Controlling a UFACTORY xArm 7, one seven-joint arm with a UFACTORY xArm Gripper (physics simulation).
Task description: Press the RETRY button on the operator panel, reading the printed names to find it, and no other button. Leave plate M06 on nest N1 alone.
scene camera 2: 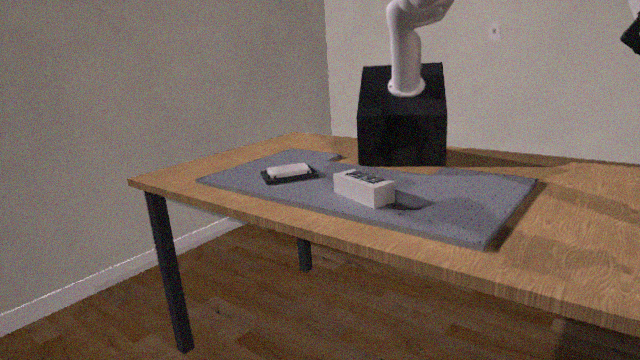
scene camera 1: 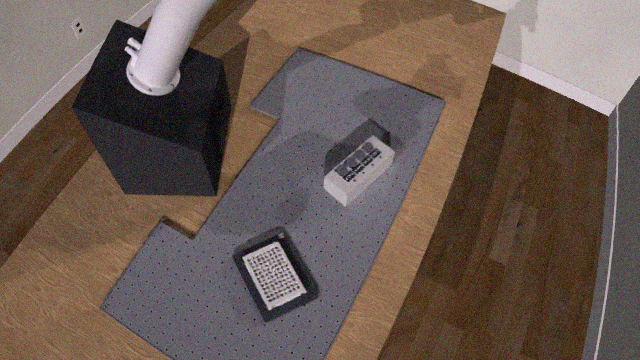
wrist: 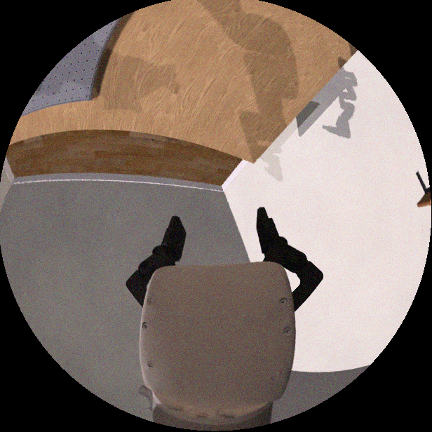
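Seen in the pictures: arm's base at its link origin: (scene camera 2: 406, 86) (scene camera 1: 152, 73).
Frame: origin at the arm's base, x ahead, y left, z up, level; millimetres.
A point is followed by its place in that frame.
Observation:
The operator panel (scene camera 1: 359, 170) {z -185, x 471, y 85 mm} (scene camera 2: 364, 189) {z -198, x 513, y 139 mm} is a white box on the grey mat, with a row of several grey buttons and dark printed labels on its top. The printed names are too blurred to read, so I cannot tell which button is RETRY. A white plate (scene camera 1: 274, 276) {z -212, x 415, y -212 mm} (scene camera 2: 288, 171) {z -211, x 440, y -180 mm} with many wells sits in a dark nest (scene camera 1: 267, 313) {z -226, x 437, y -286 mm} (scene camera 2: 272, 180) {z -226, x 496, y -196 mm}; no name on either is legible. My gripper (wrist: 218, 220) is open with nothing between its fingers, pointing toward the walls in the wrist view, away from the panel and the plate.
The grey perforated mat (scene camera 1: 210, 280) {z -238, x 293, y -278 mm} (scene camera 2: 465, 220) {z -238, x 492, y 382 mm} (wrist: 70, 75) lies on the wooden table (scene camera 1: 65, 240) {z -251, x -100, y -380 mm} (scene camera 2: 575, 260) {z -251, x 545, y 601 mm} (wrist: 145, 90). The white arm rises from a black pedestal (scene camera 1: 160, 150) {z -70, x 106, y -128 mm} (scene camera 2: 402, 140) {z -162, x 122, y 45 mm} at the mat's notched side. Walls stand beyond the table.

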